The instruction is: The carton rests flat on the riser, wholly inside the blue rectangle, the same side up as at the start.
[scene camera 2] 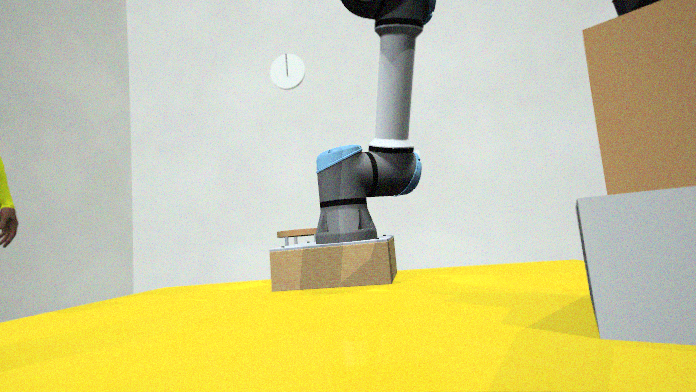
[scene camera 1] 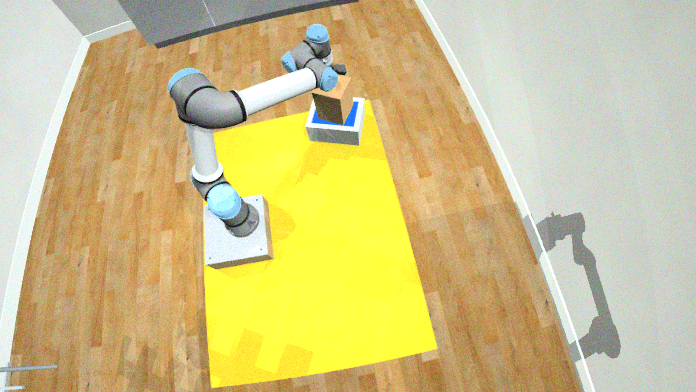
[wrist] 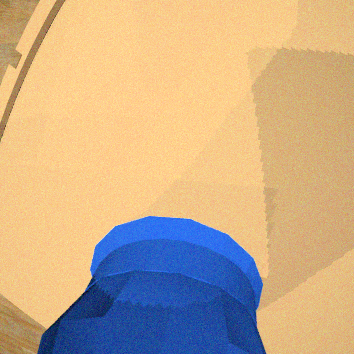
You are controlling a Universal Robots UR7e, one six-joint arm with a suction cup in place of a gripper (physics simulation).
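Where they show: hand at its tool point: (wrist: 165, 251); arm's base at its link origin: (scene camera 2: 346, 240) (scene camera 1: 242, 220).
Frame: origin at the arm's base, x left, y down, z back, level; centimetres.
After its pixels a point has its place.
The brown carton (scene camera 1: 333, 106) {y -14.1, x 33.2, z -50.7 cm} (scene camera 2: 643, 106) {y -10.5, x 34.1, z -55.9 cm} (wrist: 140, 105) {y -20.1, x 42.9, z -55.2 cm} stands upright over the white riser (scene camera 1: 335, 134) {y 2.1, x 30.2, z -49.0 cm} (scene camera 2: 643, 267) {y 4.1, x 28.8, z -60.5 cm}, its bottom edge at the riser's top. It covers most of the blue rectangle (scene camera 1: 354, 116) {y -2.1, x 34.3, z -59.8 cm}, which shows at the carton's left and right sides. My blue suction cup (wrist: 175, 232) presses on the carton's top face and holds it. In scene camera 2 the carton's underside meets the riser's top; I cannot tell whether it rests fully. The carton leans very slightly.
The riser stands at the far corner of a yellow mat (scene camera 1: 316, 243) {y 9.9, x -15.7, z -27.2 cm} (scene camera 2: 291, 341) {y 9.9, x -2.3, z -53.6 cm} on a wooden floor. The arm's base sits on a pedestal (scene camera 1: 238, 246) {y 0.0, x -10.9, z 3.5 cm} (scene camera 2: 331, 265) {y 5.1, x -3.1, z -9.2 cm}. A grey cabinet (scene camera 1: 218, 14) stands at the back. A person's hand (scene camera 2: 6, 226) shows at the left edge.
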